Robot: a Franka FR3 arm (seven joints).
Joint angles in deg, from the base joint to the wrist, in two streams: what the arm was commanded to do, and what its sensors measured. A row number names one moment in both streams.
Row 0, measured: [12.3 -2.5 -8.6 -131.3 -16.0 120.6 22.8]
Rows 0 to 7, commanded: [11.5 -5.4 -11.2 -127.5 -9.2 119.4 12.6]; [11.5 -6.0 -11.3 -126.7 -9.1 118.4 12.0]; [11.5 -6.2 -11.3 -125.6 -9.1 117.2 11.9]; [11.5 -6.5 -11.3 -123.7 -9.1 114.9 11.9]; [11.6 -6.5 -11.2 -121.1 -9.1 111.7 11.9]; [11.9 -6.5 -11.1 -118.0 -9.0 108.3 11.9]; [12.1 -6.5 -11.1 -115.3 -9.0 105.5 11.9]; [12.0 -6.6 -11.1 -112.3 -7.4 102.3 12.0]
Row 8, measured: [12.2 -6.8 -11.4 -119.4 -10.3 109.7 13.1]
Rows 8 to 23, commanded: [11.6 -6.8 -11.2 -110.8 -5.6 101.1 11.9]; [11.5 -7.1 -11.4 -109.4 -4.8 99.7 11.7]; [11.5 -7.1 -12.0 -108.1 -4.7 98.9 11.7]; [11.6 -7.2 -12.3 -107.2 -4.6 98.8 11.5]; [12.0 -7.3 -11.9 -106.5 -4.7 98.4 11.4]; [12.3 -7.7 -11.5 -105.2 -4.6 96.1 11.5]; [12.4 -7.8 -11.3 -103.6 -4.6 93.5 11.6]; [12.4 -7.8 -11.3 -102.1 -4.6 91.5 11.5]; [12.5 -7.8 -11.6 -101.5 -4.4 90.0 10.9]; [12.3 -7.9 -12.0 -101.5 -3.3 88.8 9.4]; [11.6 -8.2 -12.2 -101.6 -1.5 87.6 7.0]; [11.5 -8.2 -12.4 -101.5 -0.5 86.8 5.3]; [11.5 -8.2 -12.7 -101.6 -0.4 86.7 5.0]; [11.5 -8.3 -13.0 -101.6 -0.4 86.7 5.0]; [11.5 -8.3 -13.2 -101.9 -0.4 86.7 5.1]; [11.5 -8.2 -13.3 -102.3 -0.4 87.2 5.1]
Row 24, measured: [12.2 -8.3 -13.1 -102.3 -2.0 87.9 6.5]
